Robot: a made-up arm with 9 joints. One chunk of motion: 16 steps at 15 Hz.
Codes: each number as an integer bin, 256 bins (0 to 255) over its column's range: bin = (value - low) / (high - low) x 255, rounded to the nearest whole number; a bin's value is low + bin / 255 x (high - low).
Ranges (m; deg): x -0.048..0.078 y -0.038..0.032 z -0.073..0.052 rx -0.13..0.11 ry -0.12..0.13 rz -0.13..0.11
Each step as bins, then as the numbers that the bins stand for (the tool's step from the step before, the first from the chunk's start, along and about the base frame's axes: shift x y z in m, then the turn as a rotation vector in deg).
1 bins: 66 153 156 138 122 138
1 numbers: -0.01539 0.00400 0.00347 0.000 0.000 0.000
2 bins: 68 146 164 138 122 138
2 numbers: -0.01440 0.00208 0.00739 0.000 0.000 0.000
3 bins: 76 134 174 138 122 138
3 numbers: -0.01045 -0.00122 0.01229 0.000 0.000 0.000
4 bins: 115 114 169 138 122 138
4 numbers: 0.00882 -0.00671 0.00984 0.000 0.000 0.000
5 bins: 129 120 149 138 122 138
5 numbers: 0.01574 -0.00506 0.00004 0.000 0.000 0.000
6 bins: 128 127 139 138 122 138
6 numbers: 0.01525 -0.00314 -0.00486 0.000 0.000 0.000
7 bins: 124 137 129 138 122 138
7 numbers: 0.01327 -0.00039 -0.00976 0.000 0.000 0.000
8 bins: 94 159 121 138 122 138
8 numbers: -0.00155 0.00565 -0.01369 0.000 0.000 0.000
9 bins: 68 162 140 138 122 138
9 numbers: -0.01440 0.00647 -0.00437 0.000 0.000 0.000
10 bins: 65 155 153 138 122 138
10 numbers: -0.01588 0.00455 0.00200 0.000 0.000 0.000
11 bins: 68 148 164 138 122 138
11 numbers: -0.01440 0.00263 0.00739 0.000 0.000 0.000
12 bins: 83 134 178 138 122 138
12 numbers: -0.00699 -0.00122 0.01425 0.000 0.000 0.000
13 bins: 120 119 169 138 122 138
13 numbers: 0.01129 -0.00533 0.00984 0.000 0.000 0.000
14 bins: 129 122 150 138 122 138
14 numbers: 0.01574 -0.00451 0.00053 0.000 0.000 0.000
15 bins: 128 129 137 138 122 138
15 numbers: 0.01525 -0.00259 -0.00584 0.000 0.000 0.000
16 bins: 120 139 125 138 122 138
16 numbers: 0.01129 0.00016 -0.01173 0.000 0.000 0.000
